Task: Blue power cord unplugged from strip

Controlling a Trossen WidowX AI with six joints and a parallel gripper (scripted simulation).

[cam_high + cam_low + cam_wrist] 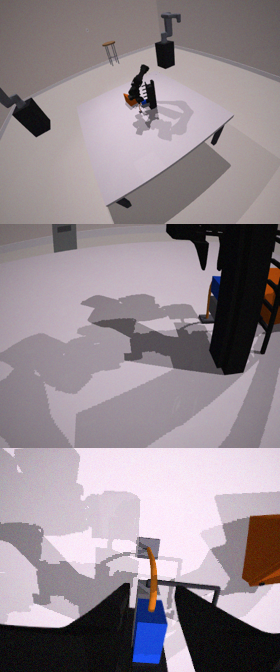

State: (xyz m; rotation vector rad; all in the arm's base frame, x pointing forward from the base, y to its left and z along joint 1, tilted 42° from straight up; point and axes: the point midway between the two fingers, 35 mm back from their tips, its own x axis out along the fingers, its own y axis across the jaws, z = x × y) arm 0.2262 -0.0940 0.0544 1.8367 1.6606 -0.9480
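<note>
My gripper tip is 7 cm to the right of the blue plug, 1 cm short of it and 1 cm above it. The rest, counted from my gripper tip: power strip 14 cm to the left, 3 cm ahead, 1 cm above.
</note>
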